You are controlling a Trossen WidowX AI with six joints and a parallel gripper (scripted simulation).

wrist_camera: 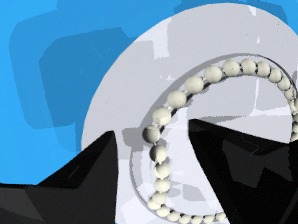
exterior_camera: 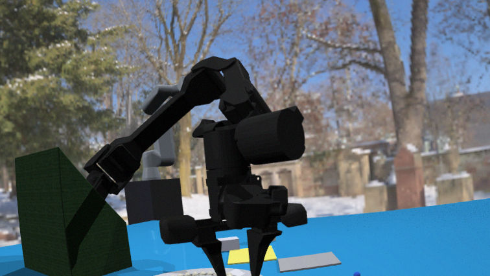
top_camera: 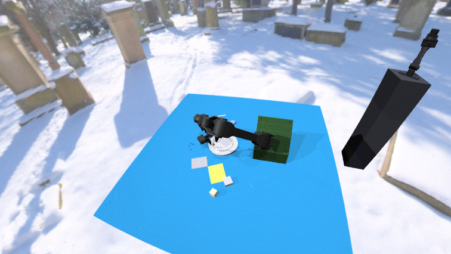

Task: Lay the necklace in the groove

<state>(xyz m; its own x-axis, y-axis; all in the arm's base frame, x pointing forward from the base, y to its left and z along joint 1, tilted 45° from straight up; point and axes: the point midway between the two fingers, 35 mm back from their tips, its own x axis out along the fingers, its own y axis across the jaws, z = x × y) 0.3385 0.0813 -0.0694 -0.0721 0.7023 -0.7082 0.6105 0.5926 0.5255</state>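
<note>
My gripper tip is now 6 cm past the round white bead board, 2 cm to the left of it and 1 cm above it. The rest, counted from my gripper tip: yellow tile (20 cm to the left, 11 cm behind, 2 cm below); then red object (13 cm to the right, 5 cm ahead, 1 cm below); then grey tile (17 cm to the left, 3 cm ahead, 2 cm below).
</note>
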